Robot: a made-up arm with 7 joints. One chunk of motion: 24 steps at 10 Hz.
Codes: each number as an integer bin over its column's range. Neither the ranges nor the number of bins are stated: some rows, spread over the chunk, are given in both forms.
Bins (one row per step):
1: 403 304 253 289 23 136 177
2: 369 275 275 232 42 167 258
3: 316 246 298 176 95 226 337
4: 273 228 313 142 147 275 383
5: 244 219 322 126 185 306 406
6: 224 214 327 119 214 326 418
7: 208 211 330 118 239 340 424
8: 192 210 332 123 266 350 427
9: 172 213 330 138 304 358 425
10: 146 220 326 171 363 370 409
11: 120 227 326 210 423 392 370
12: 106 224 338 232 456 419 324
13: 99 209 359 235 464 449 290
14: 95 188 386 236 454 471 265
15: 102 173 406 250 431 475 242
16: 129 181 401 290 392 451 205
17: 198 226 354 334 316 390 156
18: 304 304 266 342 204 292 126
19: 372 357 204 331 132 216 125
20: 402 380 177 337 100 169 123
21: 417 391 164 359 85 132 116
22: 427 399 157 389 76 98 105
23: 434 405 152 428 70 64 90
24: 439 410 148 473 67 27 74
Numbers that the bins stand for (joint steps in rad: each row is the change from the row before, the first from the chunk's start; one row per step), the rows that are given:
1: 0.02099 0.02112 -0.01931 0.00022 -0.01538 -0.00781 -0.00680
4: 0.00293 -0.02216 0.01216 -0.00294 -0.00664 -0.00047 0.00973
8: -0.00832 -0.03241 0.02212 -0.00335 0.00174 0.00349 0.01326
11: -0.01833 -0.02273 0.01897 -0.00148 0.01280 0.00571 0.00869
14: -0.02180 -0.04494 0.05044 -0.00092 0.01498 0.00989 0.00026
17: -0.00749 -0.02330 0.03366 0.00119 0.00526 0.00561 -0.00848
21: 0.02294 0.07066 -0.06599 0.00173 -0.01101 -0.00803 -0.01169
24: 0.02600 0.08148 -0.07438 0.00418 -0.01228 -0.01357 -0.01506
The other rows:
2: 0.01627 0.00460 -0.00777 -0.00101 -0.01404 -0.00618 -0.00030
3: 0.00891 -0.01191 0.00429 -0.00221 -0.01031 -0.00306 0.00604
5: -0.00110 -0.02729 0.01688 -0.00329 -0.00397 0.00117 0.01158
6: -0.00388 -0.03013 0.01950 -0.00344 -0.00192 0.00223 0.01254
7: -0.00610 -0.03184 0.02107 -0.00346 -0.00016 0.00296 0.01302
9: -0.01110 -0.03070 0.02107 -0.00303 0.00442 0.00392 0.01310
10: -0.01471 -0.02672 0.01897 -0.00232 0.00857 0.00455 0.01182
12: -0.02027 -0.02444 0.02527 -0.00101 0.01513 0.00714 0.00500
13: -0.02124 -0.03298 0.03628 -0.00094 0.01569 0.00872 0.00227
15: -0.02083 -0.05348 0.06093 -0.00062 0.01336 0.01010 -0.00158
16: -0.01708 -0.04893 0.05831 0.00024 0.01062 0.00883 -0.00455
18: 0.00724 0.02112 -0.01249 0.00136 -0.00263 0.00043 -0.01089
19: 0.01669 0.05130 -0.04501 0.00113 -0.00770 -0.00359 -0.01097
20: 0.02086 0.06440 -0.05917 0.00125 -0.00995 -0.00607 -0.01113
22: 0.02433 0.07522 -0.06966 0.00237 -0.01165 -0.00982 -0.01258
23: 0.02530 0.07864 -0.07228 0.00321 -0.01207 -0.01162 -0.01378

